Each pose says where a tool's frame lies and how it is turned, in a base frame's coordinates. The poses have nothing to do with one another.
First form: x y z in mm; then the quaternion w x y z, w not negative.
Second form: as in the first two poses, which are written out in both.
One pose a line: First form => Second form
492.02 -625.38 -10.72 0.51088 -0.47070 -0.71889 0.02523 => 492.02 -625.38 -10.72 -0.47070 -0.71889 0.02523 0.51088
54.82 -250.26 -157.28 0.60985 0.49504 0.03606 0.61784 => 54.82 -250.26 -157.28 0.49504 0.03606 0.61784 0.60985
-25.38 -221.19 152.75 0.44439 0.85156 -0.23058 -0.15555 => -25.38 -221.19 152.75 0.85156 -0.23058 -0.15555 0.44439
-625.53 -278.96 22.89 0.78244 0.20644 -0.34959 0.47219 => -625.53 -278.96 22.89 0.20644 -0.34959 0.47219 0.78244
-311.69 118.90 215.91 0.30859 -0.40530 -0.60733 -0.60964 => -311.69 118.90 215.91 -0.40530 -0.60733 -0.60964 0.30859
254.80 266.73 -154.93 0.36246 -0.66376 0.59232 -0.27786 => 254.80 266.73 -154.93 -0.66376 0.59232 -0.27786 0.36246
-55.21 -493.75 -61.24 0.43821 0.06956 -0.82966 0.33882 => -55.21 -493.75 -61.24 0.06956 -0.82966 0.33882 0.43821
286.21 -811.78 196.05 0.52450 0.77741 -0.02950 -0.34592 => 286.21 -811.78 196.05 0.77741 -0.02950 -0.34592 0.52450
